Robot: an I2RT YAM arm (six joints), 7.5 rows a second.
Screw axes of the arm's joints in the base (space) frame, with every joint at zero. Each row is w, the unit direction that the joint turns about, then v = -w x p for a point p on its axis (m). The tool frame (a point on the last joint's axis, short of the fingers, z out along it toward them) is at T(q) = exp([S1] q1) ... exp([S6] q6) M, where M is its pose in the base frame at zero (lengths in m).
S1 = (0, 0, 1, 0, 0, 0)
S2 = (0, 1, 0, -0.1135, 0, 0.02)
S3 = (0, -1, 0, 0.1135, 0, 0.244)
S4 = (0, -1, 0, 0.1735, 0, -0.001)
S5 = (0, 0, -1, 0, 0.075, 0)
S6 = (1, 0, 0, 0, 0.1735, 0)
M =
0 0 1 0.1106
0 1 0 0
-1 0 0 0.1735
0 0 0 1
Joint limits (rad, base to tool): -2.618..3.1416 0..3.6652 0..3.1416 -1.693..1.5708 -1.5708..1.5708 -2.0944..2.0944
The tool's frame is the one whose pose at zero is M.
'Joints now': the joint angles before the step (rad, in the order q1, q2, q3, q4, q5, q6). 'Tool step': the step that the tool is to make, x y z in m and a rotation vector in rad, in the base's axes. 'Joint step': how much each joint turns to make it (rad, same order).
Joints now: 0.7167, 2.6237, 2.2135, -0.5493, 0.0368, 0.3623
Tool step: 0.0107, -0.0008, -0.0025, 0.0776, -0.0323, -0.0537
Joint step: -0.0138, 0.0148, -0.0009, 0.0890, -0.0061, 0.0547
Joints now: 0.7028, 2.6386, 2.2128, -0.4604, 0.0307, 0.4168
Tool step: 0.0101, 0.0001, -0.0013, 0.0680, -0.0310, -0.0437
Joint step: -0.0114, 0.0208, 0.0158, 0.0711, -0.0030, 0.0456
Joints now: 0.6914, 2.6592, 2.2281, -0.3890, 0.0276, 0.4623
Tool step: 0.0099, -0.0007, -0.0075, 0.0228, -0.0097, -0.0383
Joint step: -0.0111, 0.0450, 0.0513, 0.0148, 0.0104, 0.0276
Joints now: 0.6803, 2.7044, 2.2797, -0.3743, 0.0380, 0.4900
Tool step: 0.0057, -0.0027, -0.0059, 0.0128, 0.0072, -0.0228
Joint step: -0.0098, 0.0245, 0.0240, 0.0022, -0.0013, 0.0195
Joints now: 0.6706, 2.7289, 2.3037, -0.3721, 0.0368, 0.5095
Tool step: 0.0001, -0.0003, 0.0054, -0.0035, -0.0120, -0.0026
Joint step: 0.0000, -0.0103, -0.0009, -0.0019, 0.0091, -0.0053
